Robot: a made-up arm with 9 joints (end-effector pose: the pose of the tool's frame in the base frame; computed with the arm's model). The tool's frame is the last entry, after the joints. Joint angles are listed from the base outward.
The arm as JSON. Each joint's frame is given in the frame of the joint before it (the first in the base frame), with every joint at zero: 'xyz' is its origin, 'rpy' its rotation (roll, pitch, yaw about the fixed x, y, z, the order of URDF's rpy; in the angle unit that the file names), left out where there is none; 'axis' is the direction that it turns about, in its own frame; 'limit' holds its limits. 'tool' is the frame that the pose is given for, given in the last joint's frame.
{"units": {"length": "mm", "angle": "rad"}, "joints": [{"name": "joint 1", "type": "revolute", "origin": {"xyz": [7.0, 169.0, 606.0], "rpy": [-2.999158, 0.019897, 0.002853]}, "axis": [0.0, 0.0, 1.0], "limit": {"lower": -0.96, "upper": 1.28}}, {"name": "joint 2", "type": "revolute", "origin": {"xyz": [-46.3, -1.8, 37.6], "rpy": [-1.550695, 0.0, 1.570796]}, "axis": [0.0, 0.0, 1.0], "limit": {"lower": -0.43, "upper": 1.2}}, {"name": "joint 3", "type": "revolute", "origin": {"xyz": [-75.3, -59.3, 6.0], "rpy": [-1.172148, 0.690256, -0.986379]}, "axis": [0.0, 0.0, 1.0], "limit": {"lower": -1.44, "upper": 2.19}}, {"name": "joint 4", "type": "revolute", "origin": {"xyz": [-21.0, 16.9, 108.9], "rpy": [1.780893, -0.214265, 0.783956]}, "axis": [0.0, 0.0, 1.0], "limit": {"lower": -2.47, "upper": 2.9}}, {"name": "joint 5", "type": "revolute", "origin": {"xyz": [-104.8, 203.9, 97.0], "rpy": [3.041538, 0.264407, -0.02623]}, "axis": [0.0, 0.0, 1.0], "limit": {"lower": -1.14, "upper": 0.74}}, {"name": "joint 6", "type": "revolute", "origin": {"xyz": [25.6, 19.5, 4.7], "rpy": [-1.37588, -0.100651, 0.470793]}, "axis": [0.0, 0.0, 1.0], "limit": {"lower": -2.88, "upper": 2.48}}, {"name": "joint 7", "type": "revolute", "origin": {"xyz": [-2.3, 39.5, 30.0], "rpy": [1.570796, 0.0, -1.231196]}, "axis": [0.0, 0.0, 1.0], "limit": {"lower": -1.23, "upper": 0.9}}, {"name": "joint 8", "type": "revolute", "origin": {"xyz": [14.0, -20.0, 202.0], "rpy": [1.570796, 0.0, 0.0]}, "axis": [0.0, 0.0, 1.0], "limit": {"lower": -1.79, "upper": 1.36}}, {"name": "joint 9", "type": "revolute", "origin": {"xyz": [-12.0, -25.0, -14.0], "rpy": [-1.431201, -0.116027, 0.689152]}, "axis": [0.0, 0.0, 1.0], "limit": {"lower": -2.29, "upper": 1.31}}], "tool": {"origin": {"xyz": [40.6, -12.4, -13.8], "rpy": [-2.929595, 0.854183, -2.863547]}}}
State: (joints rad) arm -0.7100 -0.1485 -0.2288 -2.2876 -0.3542 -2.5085 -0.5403 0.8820 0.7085
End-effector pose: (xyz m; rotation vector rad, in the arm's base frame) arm -0.0601 0.2973 0.3747 -2.9776 -0.5948 0.5595
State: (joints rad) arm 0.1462 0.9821 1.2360 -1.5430 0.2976 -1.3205 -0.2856 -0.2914 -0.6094
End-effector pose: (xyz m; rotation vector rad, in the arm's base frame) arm 0.1767 0.1325 0.7628 -0.5500 1.4917 2.6100
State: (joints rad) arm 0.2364 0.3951 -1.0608 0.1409 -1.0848 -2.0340 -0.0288 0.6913 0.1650
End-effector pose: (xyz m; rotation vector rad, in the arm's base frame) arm -0.3888 0.1296 0.5301 -1.9564 -1.4602 -0.0889
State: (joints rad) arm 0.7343 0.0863 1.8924 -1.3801 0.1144 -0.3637 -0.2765 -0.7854 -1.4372
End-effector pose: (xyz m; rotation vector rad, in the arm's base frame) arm -0.1073 -0.0007 0.8475 -0.7340 1.3547 0.6208
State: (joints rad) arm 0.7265 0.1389 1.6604 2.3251 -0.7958 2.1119 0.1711 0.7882 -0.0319
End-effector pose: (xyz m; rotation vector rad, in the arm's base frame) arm -0.0668 0.3815 0.3301 1.9556 -1.3599 -0.5791
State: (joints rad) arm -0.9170 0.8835 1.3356 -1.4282 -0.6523 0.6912 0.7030 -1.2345 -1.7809
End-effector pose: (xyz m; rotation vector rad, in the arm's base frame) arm -0.0122 0.0052 0.8821 -1.0218 0.1451 0.5440
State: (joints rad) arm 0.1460 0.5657 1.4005 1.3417 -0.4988 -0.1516 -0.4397 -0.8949 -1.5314
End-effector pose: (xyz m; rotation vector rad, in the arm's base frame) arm 0.0708 0.1531 0.2470 1.0786 -1.1489 1.4422
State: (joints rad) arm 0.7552 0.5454 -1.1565 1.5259 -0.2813 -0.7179 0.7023 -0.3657 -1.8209
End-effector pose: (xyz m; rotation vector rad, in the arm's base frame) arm 0.0241 0.5111 0.4653 -0.1989 0.4049 -2.0920
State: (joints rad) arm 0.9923 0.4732 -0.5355 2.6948 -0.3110 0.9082 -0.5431 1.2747 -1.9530
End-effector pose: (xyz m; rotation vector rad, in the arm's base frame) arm 0.2025 0.1621 0.4335 -1.7444 -0.6697 -1.6704
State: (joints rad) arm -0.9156 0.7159 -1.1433 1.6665 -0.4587 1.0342 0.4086 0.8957 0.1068
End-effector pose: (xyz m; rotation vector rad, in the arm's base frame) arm -0.1143 0.3672 0.5447 -0.9738 0.0857 -1.5273
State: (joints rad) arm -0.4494 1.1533 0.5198 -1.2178 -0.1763 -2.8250 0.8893 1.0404 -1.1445
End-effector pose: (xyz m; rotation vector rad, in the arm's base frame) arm 0.1219 0.1114 0.5890 -0.5142 2.0359 -1.1686
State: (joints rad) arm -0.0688 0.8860 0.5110 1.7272 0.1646 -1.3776 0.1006 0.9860 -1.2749
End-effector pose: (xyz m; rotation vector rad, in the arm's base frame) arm -0.0616 0.0546 0.2331 -2.2478 -1.3986 0.6039
